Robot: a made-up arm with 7 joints. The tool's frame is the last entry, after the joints. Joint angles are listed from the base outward.
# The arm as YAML. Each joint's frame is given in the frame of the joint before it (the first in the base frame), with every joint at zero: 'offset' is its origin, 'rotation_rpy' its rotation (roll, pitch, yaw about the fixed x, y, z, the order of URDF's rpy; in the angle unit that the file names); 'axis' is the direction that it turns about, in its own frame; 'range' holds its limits. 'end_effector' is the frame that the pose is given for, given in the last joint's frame.
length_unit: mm
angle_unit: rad
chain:
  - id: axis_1
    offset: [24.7, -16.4, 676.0]
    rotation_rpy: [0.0, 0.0, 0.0]
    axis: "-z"
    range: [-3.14, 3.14]
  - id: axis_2
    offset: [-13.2, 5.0, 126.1]
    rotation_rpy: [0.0, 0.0, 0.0]
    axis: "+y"
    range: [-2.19, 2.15]
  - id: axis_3
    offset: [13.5, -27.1, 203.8]
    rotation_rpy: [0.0, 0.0, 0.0]
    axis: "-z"
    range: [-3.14, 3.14]
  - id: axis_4
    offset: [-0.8, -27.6, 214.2]
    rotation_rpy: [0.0, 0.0, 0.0]
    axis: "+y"
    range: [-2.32, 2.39]
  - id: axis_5
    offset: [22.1, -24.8, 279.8]
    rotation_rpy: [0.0, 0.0, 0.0]
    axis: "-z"
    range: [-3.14, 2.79]
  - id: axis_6
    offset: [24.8, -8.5, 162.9]
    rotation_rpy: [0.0, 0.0, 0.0]
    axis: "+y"
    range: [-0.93, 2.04]
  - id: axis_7
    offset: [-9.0, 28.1, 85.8]
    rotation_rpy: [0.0, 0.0, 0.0]
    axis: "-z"
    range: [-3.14, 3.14]
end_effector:
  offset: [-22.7, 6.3, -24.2]
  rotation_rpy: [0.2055, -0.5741, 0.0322]
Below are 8 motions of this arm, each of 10 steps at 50 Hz.
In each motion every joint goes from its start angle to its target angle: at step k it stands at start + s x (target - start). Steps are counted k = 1, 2, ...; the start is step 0. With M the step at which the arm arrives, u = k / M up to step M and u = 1 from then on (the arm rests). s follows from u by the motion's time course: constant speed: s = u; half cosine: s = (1 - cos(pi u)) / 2; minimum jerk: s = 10 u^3 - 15 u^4 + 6 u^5.
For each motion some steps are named. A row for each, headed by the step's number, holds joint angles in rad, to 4 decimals.
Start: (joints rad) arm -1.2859 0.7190 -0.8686 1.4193 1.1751 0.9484 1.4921
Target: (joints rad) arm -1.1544 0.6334 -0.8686 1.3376 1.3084 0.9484 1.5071
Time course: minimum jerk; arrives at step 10
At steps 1, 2, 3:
1: -1.2848 0.7183 -0.8686 1.4186 1.1762 0.9484 1.4922
2: -1.2783 0.7140 -0.8686 1.4146 1.1828 0.9484 1.4930
3: -1.2645 0.7050 -0.8686 1.4060 1.1968 0.9484 1.4945

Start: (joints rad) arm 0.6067 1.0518 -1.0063 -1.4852 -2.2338 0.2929 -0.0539
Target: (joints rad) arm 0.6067 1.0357 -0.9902 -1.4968 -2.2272 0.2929 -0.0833
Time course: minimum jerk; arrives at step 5
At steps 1, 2, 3, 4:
1: 0.6067 1.0509 -1.0054 -1.4859 -2.2334 0.2929 -0.0556
2: 0.6067 1.0467 -1.0012 -1.4889 -2.2317 0.2929 -0.0632
3: 0.6067 1.0408 -0.9953 -1.4931 -2.2293 0.2929 -0.0740
4: 0.6067 1.0366 -0.9911 -1.4961 -2.2276 0.2929 -0.0816

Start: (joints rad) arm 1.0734 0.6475 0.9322 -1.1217 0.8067 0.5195 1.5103
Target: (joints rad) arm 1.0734 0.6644 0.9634 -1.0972 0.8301 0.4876 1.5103
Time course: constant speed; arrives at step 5
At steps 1, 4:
1: 1.0734 0.6509 0.9384 -1.1168 0.8114 0.5131 1.5103
4: 1.0734 0.6610 0.9572 -1.1021 0.8254 0.4940 1.5103

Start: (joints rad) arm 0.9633 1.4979 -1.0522 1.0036 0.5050 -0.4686 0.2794
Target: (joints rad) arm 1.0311 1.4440 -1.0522 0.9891 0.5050 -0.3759 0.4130
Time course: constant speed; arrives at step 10
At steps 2, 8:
2: 0.9769 1.4871 -1.0522 1.0007 0.5050 -0.4501 0.3061
8: 1.0175 1.4548 -1.0522 0.9920 0.5050 -0.3944 0.3863

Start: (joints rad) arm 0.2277 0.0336 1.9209 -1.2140 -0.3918 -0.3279 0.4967
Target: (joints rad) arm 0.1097 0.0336 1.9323 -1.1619 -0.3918 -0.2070 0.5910
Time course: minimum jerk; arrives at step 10
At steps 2, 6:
2: 0.2209 0.0336 1.9216 -1.2110 -0.3918 -0.3209 0.5022
6: 0.1472 0.0336 1.9287 -1.1784 -0.3918 -0.2454 0.5611

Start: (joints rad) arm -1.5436 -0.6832 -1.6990 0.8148 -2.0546 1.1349 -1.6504
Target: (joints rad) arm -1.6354 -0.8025 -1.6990 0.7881 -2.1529 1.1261 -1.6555
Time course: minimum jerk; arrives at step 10
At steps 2, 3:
2: -1.5489 -0.6901 -1.6990 0.8133 -2.0603 1.1344 -1.6507
3: -1.5586 -0.7027 -1.6990 0.8104 -2.0706 1.1335 -1.6512

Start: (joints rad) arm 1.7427 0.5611 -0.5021 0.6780 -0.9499 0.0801 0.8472
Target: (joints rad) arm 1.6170 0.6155 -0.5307 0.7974 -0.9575 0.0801 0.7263
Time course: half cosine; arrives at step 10
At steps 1, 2, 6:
1: 1.7396 0.5624 -0.5028 0.6809 -0.9501 0.0801 0.8442
2: 1.7307 0.5663 -0.5048 0.6894 -0.9506 0.0801 0.8357
6: 1.6604 0.5967 -0.5208 0.7561 -0.9549 0.0801 0.7681

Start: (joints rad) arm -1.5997 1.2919 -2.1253 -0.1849 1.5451 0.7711 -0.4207
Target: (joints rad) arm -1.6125 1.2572 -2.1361 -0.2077 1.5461 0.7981 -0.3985
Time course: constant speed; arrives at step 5
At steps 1, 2, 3, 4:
1: -1.6023 1.2850 -2.1275 -0.1895 1.5453 0.7765 -0.4163
2: -1.6048 1.2780 -2.1296 -0.1940 1.5455 0.7819 -0.4118
3: -1.6074 1.2711 -2.1318 -0.1986 1.5457 0.7873 -0.4074
4: -1.6099 1.2641 -2.1339 -0.2031 1.5459 0.7927 -0.4029

